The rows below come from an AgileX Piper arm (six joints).
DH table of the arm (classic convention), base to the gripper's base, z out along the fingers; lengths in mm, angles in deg. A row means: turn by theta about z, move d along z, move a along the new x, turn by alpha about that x. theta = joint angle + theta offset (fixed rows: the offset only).
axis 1: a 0  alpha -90  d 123  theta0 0
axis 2: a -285.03  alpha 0  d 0  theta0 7.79
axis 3: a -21.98  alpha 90  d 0  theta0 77.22
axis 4: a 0  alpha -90  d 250.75  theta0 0
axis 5: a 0  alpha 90  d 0  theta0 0
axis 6: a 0  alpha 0  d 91  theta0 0
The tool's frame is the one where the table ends.
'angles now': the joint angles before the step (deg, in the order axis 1, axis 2, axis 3, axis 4, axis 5, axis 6). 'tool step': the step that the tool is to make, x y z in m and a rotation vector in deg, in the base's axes. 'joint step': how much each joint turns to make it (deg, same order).
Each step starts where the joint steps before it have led.
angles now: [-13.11, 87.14, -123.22, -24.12, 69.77, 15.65]
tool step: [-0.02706, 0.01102, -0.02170, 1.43, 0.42, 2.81]
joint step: [0.00, -9.78, 16.02, 2.40, -5.61, 0.91]
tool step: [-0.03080, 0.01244, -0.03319, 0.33, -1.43, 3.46]
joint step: [0.01, -10.98, 18.01, 2.06, -8.73, 0.58]
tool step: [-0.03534, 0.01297, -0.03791, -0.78, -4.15, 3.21]
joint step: [0.00, -11.71, 17.56, 1.00, -10.44, 0.81]
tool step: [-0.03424, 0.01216, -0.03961, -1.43, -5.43, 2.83]
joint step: [-0.01, -11.45, 15.65, 0.16, -10.17, 0.85]
